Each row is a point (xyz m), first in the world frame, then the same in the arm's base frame.
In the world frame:
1: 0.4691 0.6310 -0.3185
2: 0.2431 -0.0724 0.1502
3: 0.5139 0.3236 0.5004
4: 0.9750 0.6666 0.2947
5: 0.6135 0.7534 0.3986
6: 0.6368 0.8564 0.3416
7: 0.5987 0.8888 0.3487
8: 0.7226 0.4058 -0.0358
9: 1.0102 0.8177 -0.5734
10: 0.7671 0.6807 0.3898
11: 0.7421 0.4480 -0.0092
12: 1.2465 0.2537 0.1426
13: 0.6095 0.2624 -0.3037
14: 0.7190 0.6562 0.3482
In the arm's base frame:
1: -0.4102 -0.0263 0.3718
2: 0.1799 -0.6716 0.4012
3: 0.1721 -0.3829 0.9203
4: 0.0813 0.2201 0.9470
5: -0.1347 -0.0799 1.0583
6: -0.2217 0.0027 1.0633
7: -0.2633 -0.0176 1.0836
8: 0.0066 -0.0006 0.5150
9: -0.3620 0.5919 0.2815
10: -0.0021 0.0208 1.0231
11: -0.0036 0.0257 0.5605
12: 0.4718 0.3179 0.6226
13: -0.0555 -0.0729 0.2051
14: -0.0264 -0.0172 0.9719

